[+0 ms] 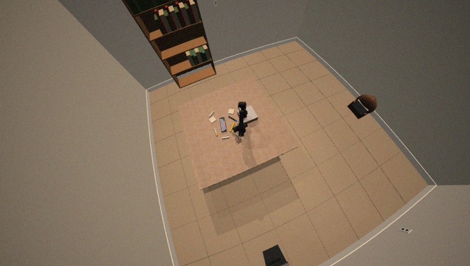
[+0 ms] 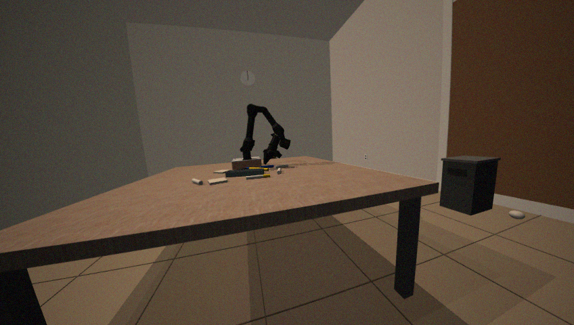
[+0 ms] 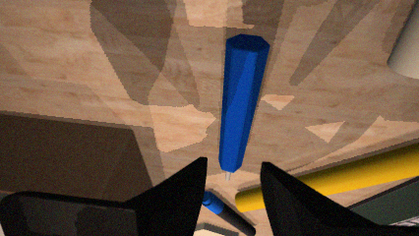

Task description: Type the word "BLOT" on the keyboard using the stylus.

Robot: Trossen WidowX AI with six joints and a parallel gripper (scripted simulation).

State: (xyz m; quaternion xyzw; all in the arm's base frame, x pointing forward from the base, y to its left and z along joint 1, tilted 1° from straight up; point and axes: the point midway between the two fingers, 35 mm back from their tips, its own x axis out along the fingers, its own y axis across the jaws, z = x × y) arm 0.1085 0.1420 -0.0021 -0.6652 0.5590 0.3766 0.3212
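The blue stylus is 20 mm to the right of my gripper tip and 20 mm below it. From my gripper tip the other things lie so: yellow pen 80 mm ahead, 40 mm to the right, 20 mm below; then cream pad 310 mm ahead, 240 mm to the right, 20 mm below.
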